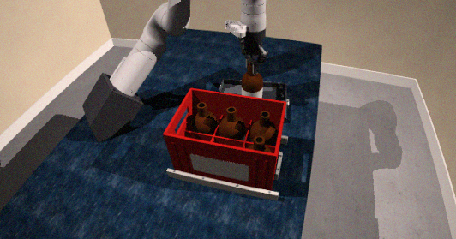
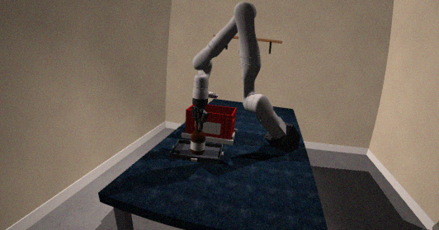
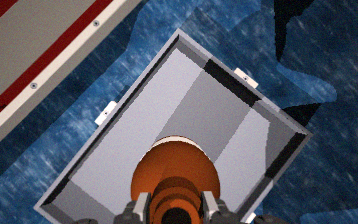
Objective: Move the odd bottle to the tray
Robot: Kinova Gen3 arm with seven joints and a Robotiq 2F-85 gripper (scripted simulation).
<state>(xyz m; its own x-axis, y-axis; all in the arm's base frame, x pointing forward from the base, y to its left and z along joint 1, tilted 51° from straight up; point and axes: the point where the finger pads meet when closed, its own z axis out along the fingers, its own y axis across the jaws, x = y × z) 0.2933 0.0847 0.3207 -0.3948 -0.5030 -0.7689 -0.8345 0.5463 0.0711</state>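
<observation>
The grey tray lies 14 cm below my hand. Also, from my hand: crate: 26 cm to the right, 8 cm ahead, 7 cm below.
</observation>
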